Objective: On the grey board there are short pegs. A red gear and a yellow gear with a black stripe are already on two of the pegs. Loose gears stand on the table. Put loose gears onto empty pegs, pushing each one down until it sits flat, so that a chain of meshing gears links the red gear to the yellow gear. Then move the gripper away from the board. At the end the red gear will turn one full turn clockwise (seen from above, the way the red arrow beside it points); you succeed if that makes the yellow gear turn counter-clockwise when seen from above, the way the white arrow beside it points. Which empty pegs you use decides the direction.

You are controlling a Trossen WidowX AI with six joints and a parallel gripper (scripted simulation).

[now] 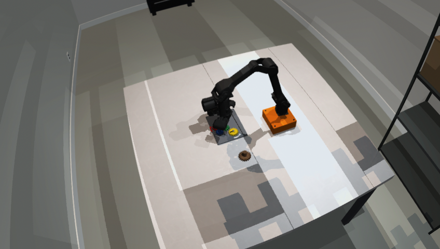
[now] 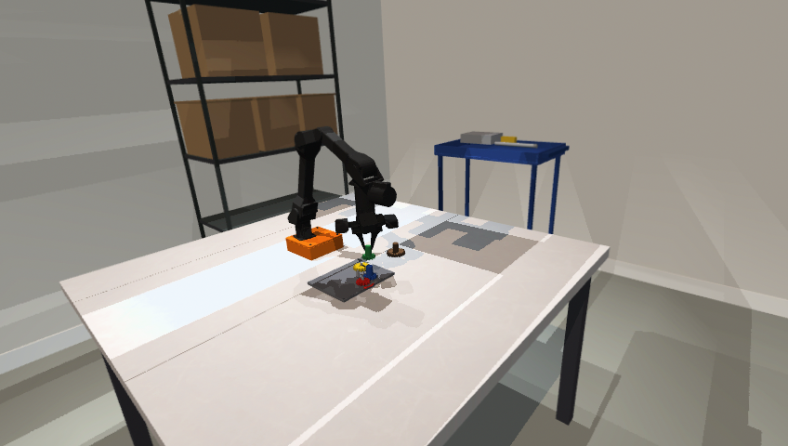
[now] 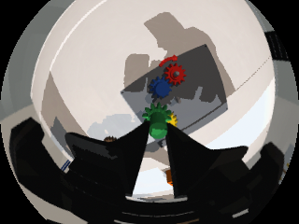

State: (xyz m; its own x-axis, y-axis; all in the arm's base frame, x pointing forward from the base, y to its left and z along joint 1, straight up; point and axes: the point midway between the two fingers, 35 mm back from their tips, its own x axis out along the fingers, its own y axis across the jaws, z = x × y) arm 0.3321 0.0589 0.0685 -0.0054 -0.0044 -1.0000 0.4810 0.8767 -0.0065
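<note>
My gripper tip is now 10 mm above the green gear. The rest, counted from my gripper tip: red gear 70 mm below, 60 mm to the right, 40 mm ahead; blue gear 60 mm below, 30 mm ahead, 20 mm to the right; yellow gear 70 mm below, 40 mm behind.
</note>
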